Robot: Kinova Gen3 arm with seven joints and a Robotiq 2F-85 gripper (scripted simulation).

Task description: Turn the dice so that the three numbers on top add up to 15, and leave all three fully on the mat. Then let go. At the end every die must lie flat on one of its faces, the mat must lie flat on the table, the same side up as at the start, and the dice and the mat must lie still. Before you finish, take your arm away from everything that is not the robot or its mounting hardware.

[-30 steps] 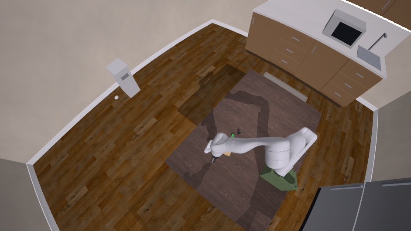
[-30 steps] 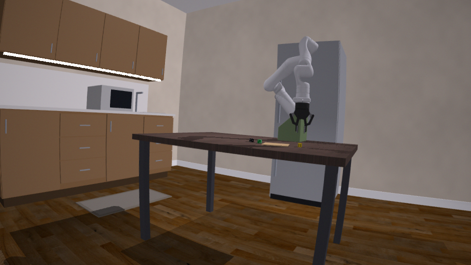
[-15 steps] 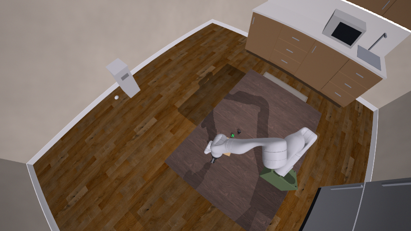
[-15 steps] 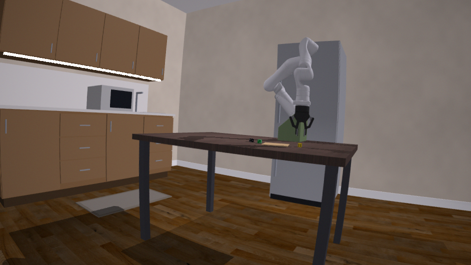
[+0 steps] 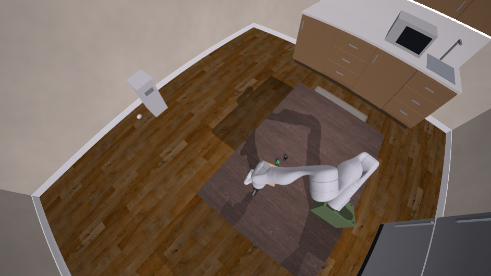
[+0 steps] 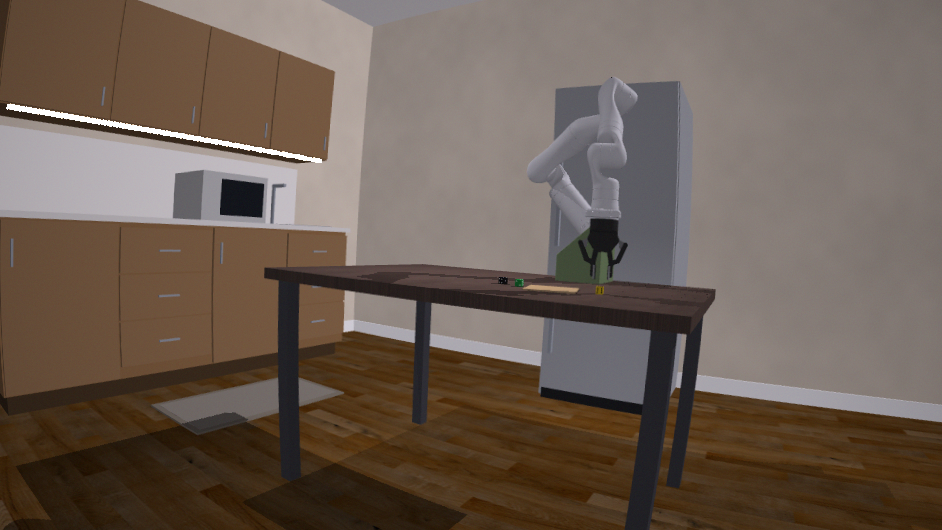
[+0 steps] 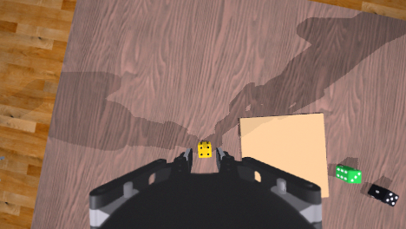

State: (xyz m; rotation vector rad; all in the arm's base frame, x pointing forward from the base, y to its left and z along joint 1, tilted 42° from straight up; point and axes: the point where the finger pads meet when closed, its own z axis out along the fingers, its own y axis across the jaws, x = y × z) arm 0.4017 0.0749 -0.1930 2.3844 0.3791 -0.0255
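The yellow die is 5 cm below my hand. Round my hand: black die (30 cm to the right, 5 cm below); then green die (24 cm to the right, 5 cm below, 2 cm ahead); then tan mat (13 cm to the right, 6 cm below, 2 cm ahead).
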